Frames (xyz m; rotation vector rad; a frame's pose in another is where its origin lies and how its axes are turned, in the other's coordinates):
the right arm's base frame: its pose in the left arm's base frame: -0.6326 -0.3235 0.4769 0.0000 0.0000 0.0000
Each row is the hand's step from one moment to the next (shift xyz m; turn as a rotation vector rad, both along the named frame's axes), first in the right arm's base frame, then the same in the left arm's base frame.
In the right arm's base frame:
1: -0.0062 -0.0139 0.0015 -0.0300 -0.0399 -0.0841
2: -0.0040 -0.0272 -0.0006 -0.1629 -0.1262 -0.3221
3: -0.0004 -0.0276 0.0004 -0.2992 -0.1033 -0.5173
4: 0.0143 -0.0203 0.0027 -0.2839 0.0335 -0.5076
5: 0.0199 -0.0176 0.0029 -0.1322 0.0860 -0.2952
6: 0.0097 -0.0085 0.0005 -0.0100 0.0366 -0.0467
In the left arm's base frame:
1: -0.0062 -0.0139 0.0015 -0.0300 -0.0399 -0.0841
2: -0.0040 -0.0272 -0.0006 -0.1629 -0.1262 -0.3221
3: -0.0004 -0.0276 0.0004 -0.2992 -0.1033 -0.5173
4: 0.0143 -0.0203 0.0027 -0.2839 0.0335 -0.5076
5: 0.0199 -0.0176 0.0029 -0.1322 0.0860 -0.2952
6: 0.0097 -0.0085 0.0005 -0.0100 0.0366 -0.0467

